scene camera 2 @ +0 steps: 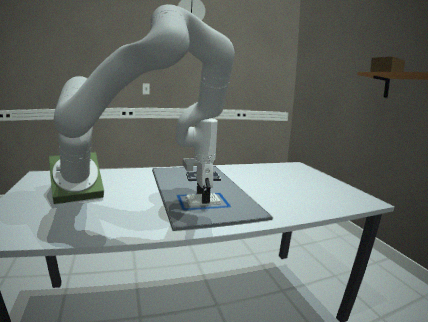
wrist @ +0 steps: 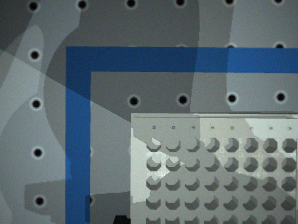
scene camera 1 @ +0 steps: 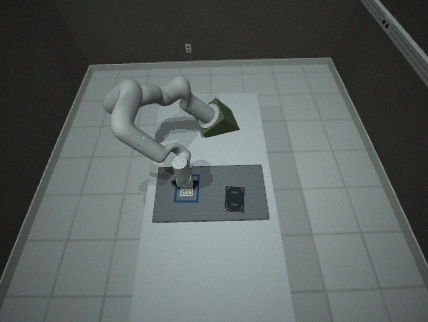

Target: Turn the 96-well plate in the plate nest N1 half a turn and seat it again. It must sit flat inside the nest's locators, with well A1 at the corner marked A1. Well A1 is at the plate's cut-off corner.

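Observation:
There is a 96-well plate [wrist: 180,143] here, and I can see it.

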